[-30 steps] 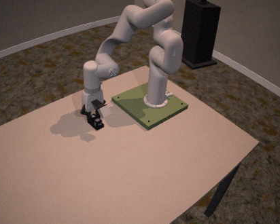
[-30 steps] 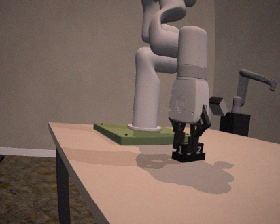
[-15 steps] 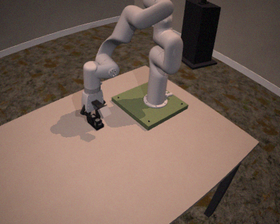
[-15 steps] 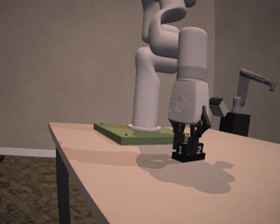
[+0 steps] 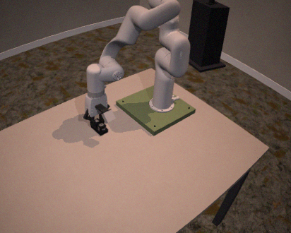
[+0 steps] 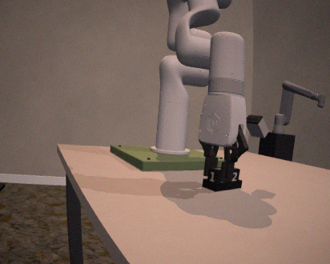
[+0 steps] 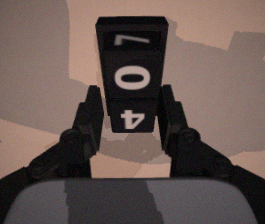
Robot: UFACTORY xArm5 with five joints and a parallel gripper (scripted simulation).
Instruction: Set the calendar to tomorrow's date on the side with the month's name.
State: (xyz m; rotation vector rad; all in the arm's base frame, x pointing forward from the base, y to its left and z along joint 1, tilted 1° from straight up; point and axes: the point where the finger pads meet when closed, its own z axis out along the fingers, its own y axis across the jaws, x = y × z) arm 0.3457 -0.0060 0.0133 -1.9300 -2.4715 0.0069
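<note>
My gripper is now 30 mm above the black calendar tray and 20 mm to the right of it.
</note>
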